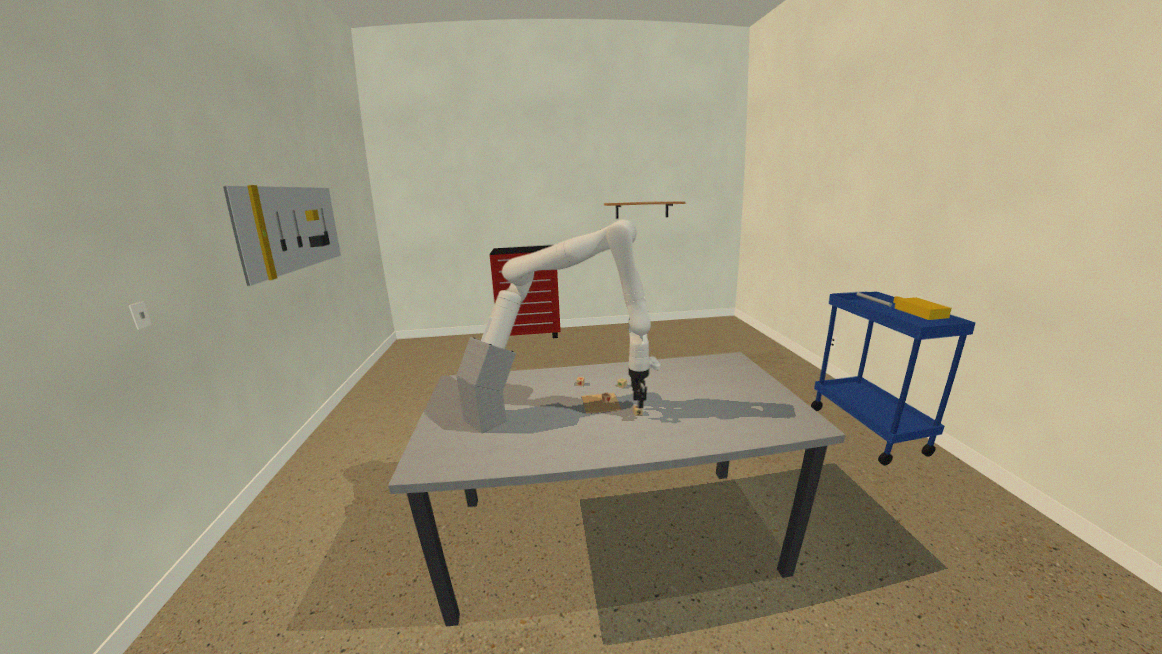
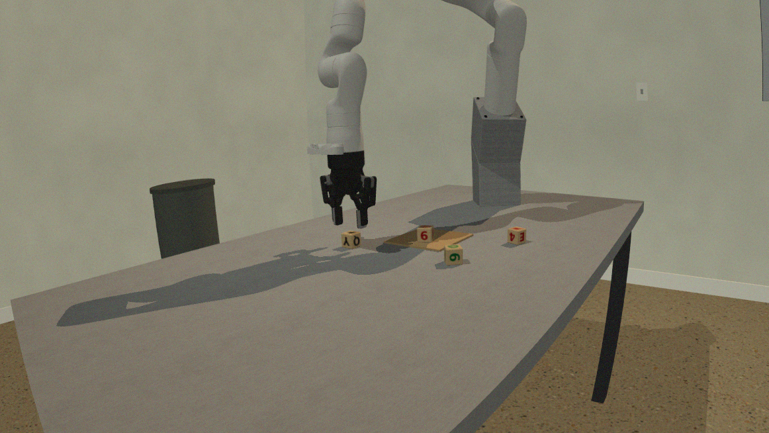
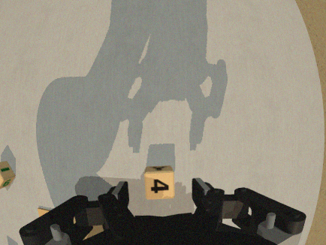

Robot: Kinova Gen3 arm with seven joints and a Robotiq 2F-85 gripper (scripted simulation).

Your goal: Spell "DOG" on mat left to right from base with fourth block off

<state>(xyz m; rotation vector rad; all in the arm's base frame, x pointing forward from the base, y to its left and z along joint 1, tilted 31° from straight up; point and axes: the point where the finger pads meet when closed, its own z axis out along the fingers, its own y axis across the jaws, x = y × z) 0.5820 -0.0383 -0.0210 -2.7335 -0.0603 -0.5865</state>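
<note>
Right now my hand is 4 cm above the G block. Also, from my hand: O block 11 cm behind, 11 cm to the left, 4 cm below; then tan mat 14 cm behind, 10 cm to the left, 6 cm below; then D block 4 cm behind, 24 cm to the left, 4 cm below.
</note>
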